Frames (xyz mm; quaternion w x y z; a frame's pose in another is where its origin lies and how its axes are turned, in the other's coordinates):
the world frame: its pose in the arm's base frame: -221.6 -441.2 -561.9 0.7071 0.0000 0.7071 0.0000
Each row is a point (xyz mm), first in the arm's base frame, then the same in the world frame.
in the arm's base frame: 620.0 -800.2 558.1
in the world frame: -1120.0 -359.0 841.6
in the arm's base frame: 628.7 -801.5 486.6
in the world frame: -1048.5 -360.3 850.3
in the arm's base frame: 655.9 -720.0 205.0
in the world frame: -766.9 -278.8 877.5
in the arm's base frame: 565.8 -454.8 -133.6
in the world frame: -428.3 -13.6 787.4
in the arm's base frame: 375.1 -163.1 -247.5
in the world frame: -314.4 278.1 596.7
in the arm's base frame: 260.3 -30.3 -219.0
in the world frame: -342.9 410.9 481.9
